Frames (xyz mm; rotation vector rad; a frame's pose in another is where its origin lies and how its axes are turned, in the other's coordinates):
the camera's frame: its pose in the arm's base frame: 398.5 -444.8 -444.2 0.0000 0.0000 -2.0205
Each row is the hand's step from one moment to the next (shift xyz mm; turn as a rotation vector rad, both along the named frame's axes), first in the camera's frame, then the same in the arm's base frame.
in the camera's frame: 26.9 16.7 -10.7 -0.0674 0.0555 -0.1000
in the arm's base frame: 3.3 -31.5 -10.7 0.0793 0.0366 -0.1000
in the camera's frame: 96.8 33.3 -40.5 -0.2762 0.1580 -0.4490
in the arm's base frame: -12.1 -101.7 -40.5 0.2624 0.1801 -0.4490
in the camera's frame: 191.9 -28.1 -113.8 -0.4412 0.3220 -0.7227
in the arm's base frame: -108.7 -160.6 -113.8 0.4818 0.2574 -0.7227
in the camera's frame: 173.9 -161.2 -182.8 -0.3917 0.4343 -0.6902
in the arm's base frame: -220.8 -86.5 -182.8 0.5614 0.1640 -0.6902
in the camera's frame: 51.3 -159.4 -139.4 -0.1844 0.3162 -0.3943
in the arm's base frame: -165.9 23.1 -139.4 0.3649 0.0286 -0.3943
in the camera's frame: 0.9 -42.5 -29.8 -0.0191 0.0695 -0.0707
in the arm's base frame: -38.7 17.7 -29.8 0.0709 -0.0130 -0.0707
